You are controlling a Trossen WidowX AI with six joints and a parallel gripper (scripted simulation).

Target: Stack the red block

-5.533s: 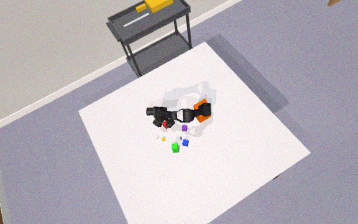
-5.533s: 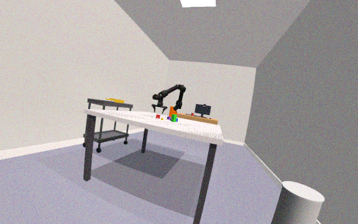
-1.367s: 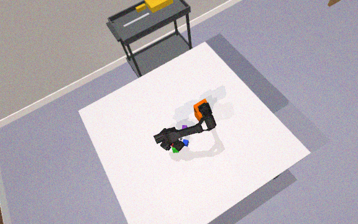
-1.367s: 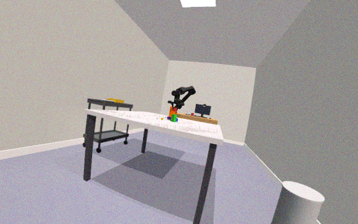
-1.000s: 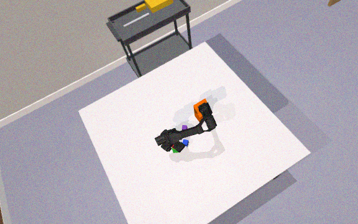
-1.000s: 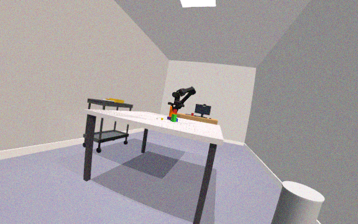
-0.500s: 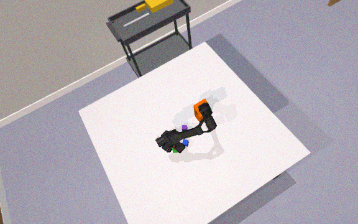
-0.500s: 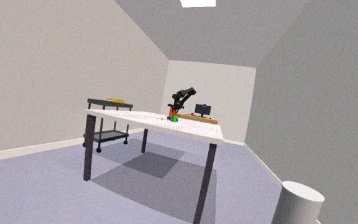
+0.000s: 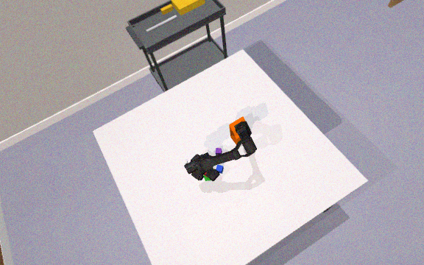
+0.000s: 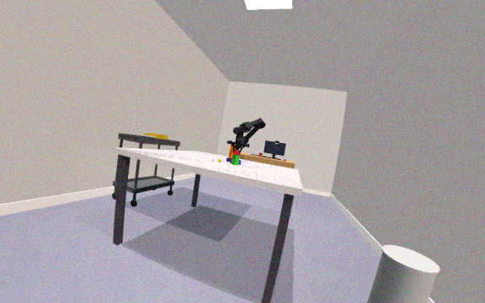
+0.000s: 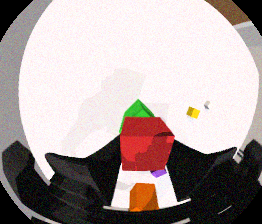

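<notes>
Now: gripper tip 10 mm below the red block. Round my gripper tip: purple cube: 140 mm behind, 110 mm to the right, 70 mm below; blue cube: 80 mm behind, 70 mm below; small yellow cube: 40 mm ahead, 120 mm to the right, 80 mm below.
</notes>
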